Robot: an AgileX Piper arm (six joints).
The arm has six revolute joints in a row. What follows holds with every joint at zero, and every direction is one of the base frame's.
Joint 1 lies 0.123 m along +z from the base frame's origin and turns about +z.
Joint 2 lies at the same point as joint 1 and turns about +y.
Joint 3 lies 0.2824 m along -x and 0.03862 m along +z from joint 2 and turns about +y.
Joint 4 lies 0.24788 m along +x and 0.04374 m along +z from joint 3 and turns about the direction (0.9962, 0, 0.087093).
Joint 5 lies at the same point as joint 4 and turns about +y.
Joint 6 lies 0.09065 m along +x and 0.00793 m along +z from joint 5 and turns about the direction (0.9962, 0, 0.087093).
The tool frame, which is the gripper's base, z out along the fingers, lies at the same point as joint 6; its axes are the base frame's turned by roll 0, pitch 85.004 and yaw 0 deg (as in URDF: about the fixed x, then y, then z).
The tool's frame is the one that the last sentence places.
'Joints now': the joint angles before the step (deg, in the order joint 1, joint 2, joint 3, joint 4, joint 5, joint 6). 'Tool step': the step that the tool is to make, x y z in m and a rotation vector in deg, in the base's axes. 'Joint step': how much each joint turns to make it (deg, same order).
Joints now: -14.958, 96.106, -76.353, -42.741, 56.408, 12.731
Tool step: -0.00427, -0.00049, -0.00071, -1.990, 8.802, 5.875
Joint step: 0.000, 0.000, -0.001, 0.000, 2.746, -10.413
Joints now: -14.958, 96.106, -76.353, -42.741, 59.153, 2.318
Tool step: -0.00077, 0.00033, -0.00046, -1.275, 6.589, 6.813
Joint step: 0.000, -0.001, 0.001, 0.388, 0.499, -9.742
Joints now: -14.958, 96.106, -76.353, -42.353, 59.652, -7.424
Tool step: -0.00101, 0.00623, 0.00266, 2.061, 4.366, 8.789
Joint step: -0.001, -1.088, 0.001, 4.950, -1.127, -12.178
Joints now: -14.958, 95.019, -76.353, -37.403, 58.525, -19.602
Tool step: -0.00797, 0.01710, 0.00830, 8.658, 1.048, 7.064
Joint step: -0.018, -2.955, 0.000, 12.829, 0.868, -12.362
